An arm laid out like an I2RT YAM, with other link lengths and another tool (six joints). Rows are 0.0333 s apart.
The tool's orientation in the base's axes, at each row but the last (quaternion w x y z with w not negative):
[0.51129 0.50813 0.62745 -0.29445]
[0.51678 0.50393 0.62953 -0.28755]
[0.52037 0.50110 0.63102 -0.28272]
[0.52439 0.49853 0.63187 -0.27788]
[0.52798 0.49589 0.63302 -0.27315]
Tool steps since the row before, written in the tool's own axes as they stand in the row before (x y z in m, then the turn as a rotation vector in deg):
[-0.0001 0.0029 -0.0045 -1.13 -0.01 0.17]
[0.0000 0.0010 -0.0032 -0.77 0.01 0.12]
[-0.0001 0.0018 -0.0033 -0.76 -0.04 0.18]
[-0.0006 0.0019 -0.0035 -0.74 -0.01 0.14]
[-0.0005 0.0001 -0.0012 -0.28 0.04 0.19]
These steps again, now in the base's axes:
[0.0012 0.0049 0.0019 0.00 -0.53 1.01]
[-0.0002 0.0032 0.0011 0.02 -0.36 0.69]
[0.0004 0.0035 0.0014 0.00 -0.43 0.65]
[0.0004 0.0035 0.0019 0.01 -0.38 0.65]
[-0.0004 0.0009 0.0008 0.10 -0.25 0.21]

